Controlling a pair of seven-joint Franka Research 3 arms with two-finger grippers.
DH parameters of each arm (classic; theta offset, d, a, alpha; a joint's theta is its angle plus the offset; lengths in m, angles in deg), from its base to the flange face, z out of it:
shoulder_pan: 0 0.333 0 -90
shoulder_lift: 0 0 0 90
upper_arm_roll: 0 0.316 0.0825 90
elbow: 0 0 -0.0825 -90
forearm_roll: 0 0.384 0 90
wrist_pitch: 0 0 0.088 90
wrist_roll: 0 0.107 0 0
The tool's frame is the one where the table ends.
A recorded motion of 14 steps. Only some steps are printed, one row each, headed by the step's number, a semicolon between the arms.
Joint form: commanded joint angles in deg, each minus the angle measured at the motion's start. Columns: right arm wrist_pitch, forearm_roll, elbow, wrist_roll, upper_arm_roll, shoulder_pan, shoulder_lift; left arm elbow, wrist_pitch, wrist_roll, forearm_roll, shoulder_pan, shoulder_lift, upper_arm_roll.
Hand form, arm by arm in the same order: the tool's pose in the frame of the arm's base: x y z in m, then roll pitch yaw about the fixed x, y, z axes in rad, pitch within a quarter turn. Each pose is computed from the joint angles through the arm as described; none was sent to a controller.
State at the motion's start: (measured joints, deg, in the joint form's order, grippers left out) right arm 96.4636 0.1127 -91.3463 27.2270 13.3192 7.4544 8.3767; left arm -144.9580 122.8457 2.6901 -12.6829 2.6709 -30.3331 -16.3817
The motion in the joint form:
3: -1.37 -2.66 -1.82 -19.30 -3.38 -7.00 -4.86; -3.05 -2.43 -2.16 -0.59 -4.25 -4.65 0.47
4: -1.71 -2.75 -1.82 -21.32 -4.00 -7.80 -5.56; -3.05 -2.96 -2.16 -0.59 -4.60 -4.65 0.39
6: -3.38 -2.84 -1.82 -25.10 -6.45 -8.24 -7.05; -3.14 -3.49 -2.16 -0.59 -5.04 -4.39 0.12
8: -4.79 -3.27 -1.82 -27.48 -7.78 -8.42 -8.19; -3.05 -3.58 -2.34 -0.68 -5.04 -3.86 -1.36
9: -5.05 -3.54 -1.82 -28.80 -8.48 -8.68 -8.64; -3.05 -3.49 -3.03 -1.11 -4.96 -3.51 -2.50
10: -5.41 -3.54 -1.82 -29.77 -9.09 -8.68 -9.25; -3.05 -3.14 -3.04 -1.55 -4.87 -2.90 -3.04
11: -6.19 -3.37 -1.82 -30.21 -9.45 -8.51 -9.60; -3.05 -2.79 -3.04 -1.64 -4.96 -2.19 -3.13
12: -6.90 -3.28 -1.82 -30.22 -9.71 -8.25 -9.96; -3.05 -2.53 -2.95 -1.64 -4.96 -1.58 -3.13
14: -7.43 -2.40 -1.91 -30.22 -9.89 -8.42 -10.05; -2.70 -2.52 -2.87 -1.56 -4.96 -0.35 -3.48
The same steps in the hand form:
3: 0.5693 0.0972 0.5718 3.1046 0.0220 0.0470; 0.3557 -0.1261 0.4611 3.0882 -0.1160 -0.1661
4: 0.5680 0.0830 0.5782 3.1018 0.0169 0.0574; 0.3539 -0.1286 0.4601 3.0890 -0.1067 -0.1740
6: 0.5618 0.0543 0.5902 3.0960 0.0228 0.0717; 0.3518 -0.1328 0.4565 3.0911 -0.0910 -0.1860
8: 0.5552 0.0386 0.5993 3.0870 0.0296 0.0859; 0.3500 -0.1423 0.4520 3.1024 -0.0794 -0.2048
9: 0.5532 0.0288 0.6033 3.0822 0.0277 0.0919; 0.3486 -0.1493 0.4486 3.1046 -0.0725 -0.2048
10: 0.5499 0.0229 0.6086 3.0817 0.0244 0.0978; 0.3493 -0.1526 0.4447 3.1010 -0.0671 -0.2071
11: 0.5468 0.0212 0.6108 3.0849 0.0322 0.1013; 0.3508 -0.1540 0.4407 3.0983 -0.0608 -0.2089
12: 0.5437 0.0212 0.6131 3.0865 0.0382 0.1008; 0.3524 -0.1541 0.4373 3.0965 -0.0549 -0.2102
14: 0.5422 0.0195 0.6124 3.1023 0.0466 0.0945; 0.3548 -0.1572 0.4320 3.0965 -0.0395 -0.2185

